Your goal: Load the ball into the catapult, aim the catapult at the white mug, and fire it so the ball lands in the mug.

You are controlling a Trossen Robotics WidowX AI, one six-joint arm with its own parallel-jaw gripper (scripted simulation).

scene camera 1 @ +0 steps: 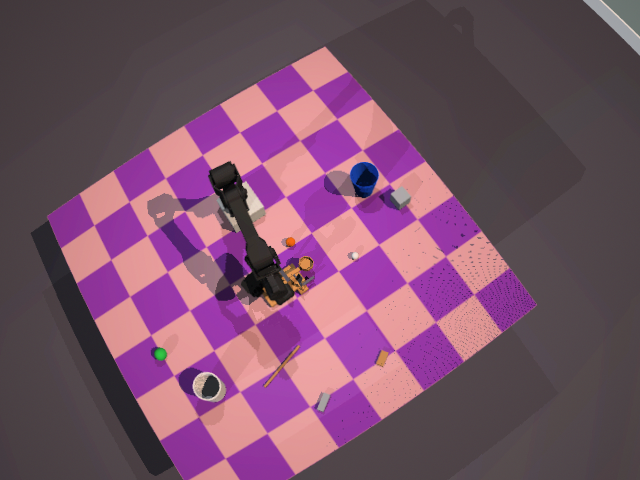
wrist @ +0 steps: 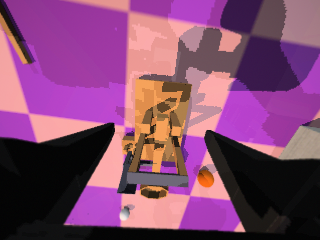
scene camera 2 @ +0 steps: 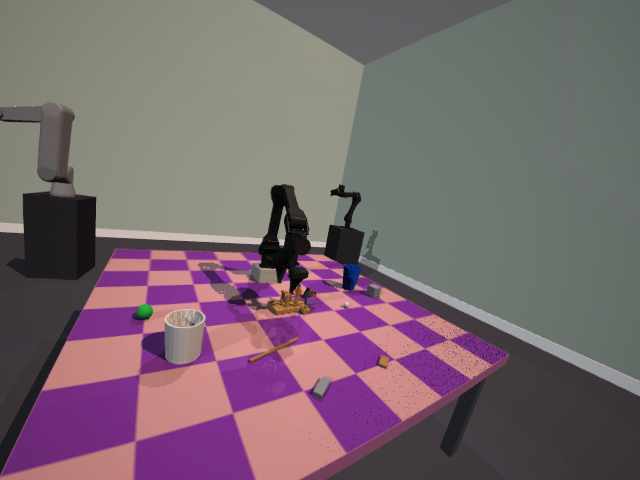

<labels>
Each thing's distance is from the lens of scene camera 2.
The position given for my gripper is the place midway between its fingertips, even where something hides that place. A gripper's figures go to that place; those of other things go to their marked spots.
my gripper (scene camera 2: 284, 287): 0.94 m
wooden catapult (scene camera 2: 286, 305): 0.95 m
white mug (scene camera 2: 183, 332): 0.66 m
The marked spots on the wooden catapult and the white mug are 0.42 m apart.
</labels>
